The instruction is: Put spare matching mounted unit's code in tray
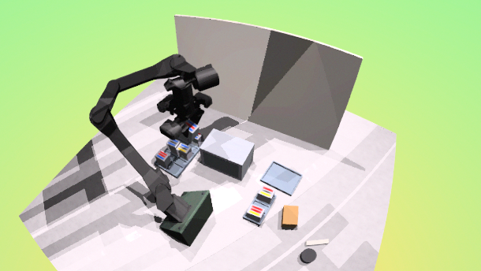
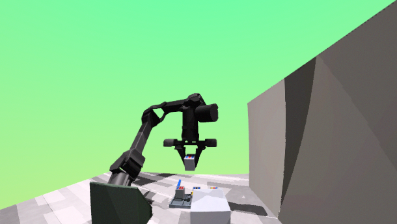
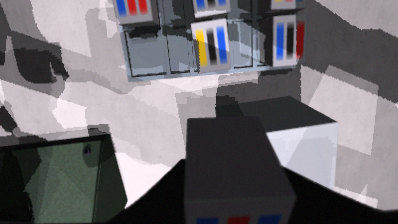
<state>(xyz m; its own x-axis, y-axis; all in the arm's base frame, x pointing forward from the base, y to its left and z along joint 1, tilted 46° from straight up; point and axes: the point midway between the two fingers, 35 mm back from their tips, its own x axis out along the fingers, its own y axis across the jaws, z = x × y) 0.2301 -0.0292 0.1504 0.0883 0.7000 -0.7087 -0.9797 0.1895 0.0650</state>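
Right now my gripper tip is 60 mm short of the grey-blue tray, 310 mm to the left of it and 170 mm above it. From my gripper tip the other things lie so: blue stick 70 mm behind, 310 mm to the left, 170 mm below; then mounted unit 50 mm ahead, 90 mm to the right, 120 mm below; then grey wall 290 mm ahead, 120 mm to the right, 50 mm above.
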